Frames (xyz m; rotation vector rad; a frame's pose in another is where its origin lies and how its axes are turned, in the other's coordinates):
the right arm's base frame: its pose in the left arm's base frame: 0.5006 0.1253 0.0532 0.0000 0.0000 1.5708
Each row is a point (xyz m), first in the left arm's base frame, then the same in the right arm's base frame.
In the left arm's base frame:
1: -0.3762 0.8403 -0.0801
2: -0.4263 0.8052 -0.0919
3: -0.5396 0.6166 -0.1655
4: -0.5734 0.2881 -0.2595
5: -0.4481 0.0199 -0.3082
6: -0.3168 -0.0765 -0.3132
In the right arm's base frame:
1: 0.7150 0.8768 -0.1333
2: 0.6799 0.9269 -0.1451
3: 0.4913 1.0402 -0.2187
4: 0.1628 1.0740 -0.3127
5: -0.1054 0.9487 -0.3614
6: -0.2018 0.8174 -0.3664

